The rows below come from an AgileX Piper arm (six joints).
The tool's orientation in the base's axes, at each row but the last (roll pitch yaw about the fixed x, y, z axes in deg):
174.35, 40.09, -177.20
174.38, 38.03, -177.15
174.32, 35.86, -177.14
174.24, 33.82, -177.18
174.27, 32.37, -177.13
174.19, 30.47, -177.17
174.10, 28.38, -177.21
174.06, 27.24, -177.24
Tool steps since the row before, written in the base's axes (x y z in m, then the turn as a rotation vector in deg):
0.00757, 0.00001, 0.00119, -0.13, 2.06, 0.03
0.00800, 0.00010, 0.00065, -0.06, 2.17, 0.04
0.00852, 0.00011, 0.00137, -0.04, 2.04, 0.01
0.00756, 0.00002, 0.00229, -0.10, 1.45, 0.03
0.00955, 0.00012, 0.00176, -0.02, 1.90, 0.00
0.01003, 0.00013, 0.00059, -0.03, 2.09, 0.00
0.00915, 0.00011, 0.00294, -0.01, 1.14, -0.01
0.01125, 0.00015, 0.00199, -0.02, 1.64, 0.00
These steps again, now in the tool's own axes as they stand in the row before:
-0.00655, -0.00075, 0.00390, 0.00, 2.06, 0.16
-0.00670, -0.00073, 0.00436, -0.06, 2.16, 0.21
-0.00770, -0.00070, 0.00383, -0.06, 2.03, 0.23
-0.00755, -0.00058, 0.00225, 0.01, 1.45, 0.11
-0.00900, -0.00072, 0.00357, -0.06, 1.89, 0.23
-0.00894, -0.00083, 0.00451, -0.06, 2.07, 0.25
-0.00944, -0.00051, 0.00172, -0.04, 1.13, 0.15
-0.01091, -0.00074, 0.00332, -0.05, 1.63, 0.20

